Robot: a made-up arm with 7 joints. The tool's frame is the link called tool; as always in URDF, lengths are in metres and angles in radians. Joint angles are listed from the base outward.
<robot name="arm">
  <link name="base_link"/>
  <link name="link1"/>
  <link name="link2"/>
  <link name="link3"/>
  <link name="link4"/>
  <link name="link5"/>
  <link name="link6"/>
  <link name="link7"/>
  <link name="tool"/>
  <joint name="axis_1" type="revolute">
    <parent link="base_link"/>
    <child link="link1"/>
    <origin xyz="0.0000 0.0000 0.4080" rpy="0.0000 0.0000 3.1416"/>
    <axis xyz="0 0 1"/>
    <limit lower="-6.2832" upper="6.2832"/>
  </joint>
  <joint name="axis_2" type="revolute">
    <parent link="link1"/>
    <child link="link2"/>
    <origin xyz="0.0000 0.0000 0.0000" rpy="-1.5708 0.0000 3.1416"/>
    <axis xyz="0 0 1"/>
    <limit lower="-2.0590" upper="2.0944"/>
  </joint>
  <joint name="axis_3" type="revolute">
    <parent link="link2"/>
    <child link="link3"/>
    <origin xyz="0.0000 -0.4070 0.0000" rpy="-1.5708 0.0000 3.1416"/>
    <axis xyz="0 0 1"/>
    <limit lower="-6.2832" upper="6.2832"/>
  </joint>
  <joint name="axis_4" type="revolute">
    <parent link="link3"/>
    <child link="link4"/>
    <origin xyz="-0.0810 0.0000 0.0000" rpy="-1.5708 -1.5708 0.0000"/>
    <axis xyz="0 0 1"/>
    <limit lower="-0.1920" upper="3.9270"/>
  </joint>
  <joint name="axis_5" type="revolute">
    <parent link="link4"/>
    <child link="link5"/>
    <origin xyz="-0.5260 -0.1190 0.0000" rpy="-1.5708 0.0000 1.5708"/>
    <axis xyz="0 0 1"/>
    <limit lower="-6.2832" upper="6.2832"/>
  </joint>
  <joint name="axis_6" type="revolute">
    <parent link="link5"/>
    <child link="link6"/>
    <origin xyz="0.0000 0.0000 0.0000" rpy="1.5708 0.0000 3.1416"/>
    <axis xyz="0 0 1"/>
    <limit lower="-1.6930" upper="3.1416"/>
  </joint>
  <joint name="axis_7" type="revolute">
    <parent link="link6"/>
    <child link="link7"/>
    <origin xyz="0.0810 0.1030 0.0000" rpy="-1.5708 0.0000 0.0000"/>
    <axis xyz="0 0 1"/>
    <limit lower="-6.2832" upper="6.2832"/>
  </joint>
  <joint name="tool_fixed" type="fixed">
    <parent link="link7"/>
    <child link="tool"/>
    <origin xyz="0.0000 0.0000 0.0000" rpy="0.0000 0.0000 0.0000"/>
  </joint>
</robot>
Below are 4 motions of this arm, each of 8 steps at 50 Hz.
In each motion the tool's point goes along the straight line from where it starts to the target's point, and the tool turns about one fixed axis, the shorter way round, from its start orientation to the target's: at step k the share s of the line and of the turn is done. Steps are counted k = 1, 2, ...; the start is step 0. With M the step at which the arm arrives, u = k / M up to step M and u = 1 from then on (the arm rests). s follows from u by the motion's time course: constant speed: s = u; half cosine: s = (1 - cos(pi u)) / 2; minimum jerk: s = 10 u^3 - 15 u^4 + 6 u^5.
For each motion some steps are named. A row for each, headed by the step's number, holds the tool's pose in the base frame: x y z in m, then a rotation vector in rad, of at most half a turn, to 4 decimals.
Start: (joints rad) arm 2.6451 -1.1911 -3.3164 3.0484 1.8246 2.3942 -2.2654
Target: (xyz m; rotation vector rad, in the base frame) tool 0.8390 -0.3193 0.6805 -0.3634 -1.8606 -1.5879
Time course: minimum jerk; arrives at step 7
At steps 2, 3, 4, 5, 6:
2: 0.8188 -0.3001 0.7410 -0.3252 -1.9813 -1.5612
3: 0.8241 -0.3051 0.7252 -0.3354 -1.9499 -1.5686
4: 0.8303 -0.3111 0.7065 -0.3472 -1.9126 -1.5770
5: 0.8356 -0.3161 0.6907 -0.3571 -1.8811 -1.5837
6: 0.8384 -0.3188 0.6821 -0.3624 -1.8639 -1.5872

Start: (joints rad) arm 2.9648 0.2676 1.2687 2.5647 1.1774 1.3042 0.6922
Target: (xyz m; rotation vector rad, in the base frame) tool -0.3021 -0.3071 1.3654 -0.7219 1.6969 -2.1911
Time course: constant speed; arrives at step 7
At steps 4, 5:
4: -0.3238 -0.3036 1.3581 -0.6967 1.6819 -2.1762
5: -0.3166 -0.3047 1.3605 -0.7051 1.6869 -2.1812

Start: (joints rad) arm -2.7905 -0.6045 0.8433 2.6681 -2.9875 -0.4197 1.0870
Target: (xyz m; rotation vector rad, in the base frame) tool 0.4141 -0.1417 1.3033 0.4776 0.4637 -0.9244
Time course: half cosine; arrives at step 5
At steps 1, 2, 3, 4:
1: 0.4220 -0.1328 1.2977 0.5000 0.4756 -0.8765
2: 0.4198 -0.1353 1.2993 0.4938 0.4723 -0.8897
3: 0.4171 -0.1383 1.3012 0.4862 0.4683 -0.9061
4: 0.4149 -0.1408 1.3027 0.4800 0.4650 -0.9193

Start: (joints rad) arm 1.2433 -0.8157 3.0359 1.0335 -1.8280 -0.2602 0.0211
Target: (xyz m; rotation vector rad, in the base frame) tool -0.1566 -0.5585 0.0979 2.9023 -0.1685 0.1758
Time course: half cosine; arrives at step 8
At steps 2, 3, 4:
2: -0.1553 -0.5575 0.0590 2.9275 -0.1879 0.1736
3: -0.1556 -0.5577 0.0664 2.9228 -0.1842 0.1740
4: -0.1558 -0.5579 0.0751 2.9171 -0.1798 0.1745

